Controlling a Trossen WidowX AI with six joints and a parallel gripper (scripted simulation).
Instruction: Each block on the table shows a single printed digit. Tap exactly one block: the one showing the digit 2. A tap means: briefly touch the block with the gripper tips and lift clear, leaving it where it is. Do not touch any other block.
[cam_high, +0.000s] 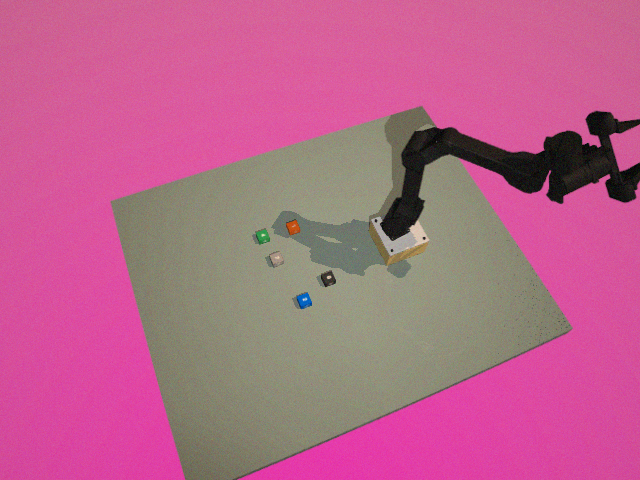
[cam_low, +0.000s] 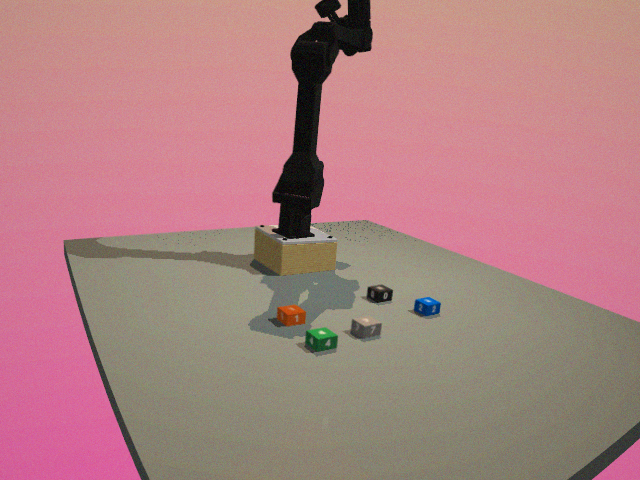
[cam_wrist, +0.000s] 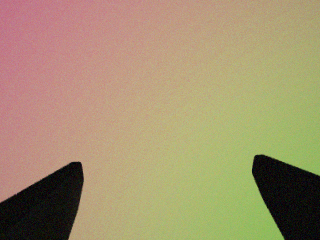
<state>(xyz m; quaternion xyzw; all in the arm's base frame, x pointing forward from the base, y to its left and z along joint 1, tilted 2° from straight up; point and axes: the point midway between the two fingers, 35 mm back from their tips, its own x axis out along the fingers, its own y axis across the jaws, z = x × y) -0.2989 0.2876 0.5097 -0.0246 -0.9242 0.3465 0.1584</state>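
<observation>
Right now my gripper tip is 64 cm short of the blue block, 26 cm to the left of it and 58 cm above it. The rest, counted from my gripper tip: orange block: 55 cm ahead, 48 cm to the right, 58 cm below; then black block: 55 cm ahead, 28 cm to the right, 58 cm below; then grey block: 65 cm ahead, 41 cm to the right, 58 cm below.
</observation>
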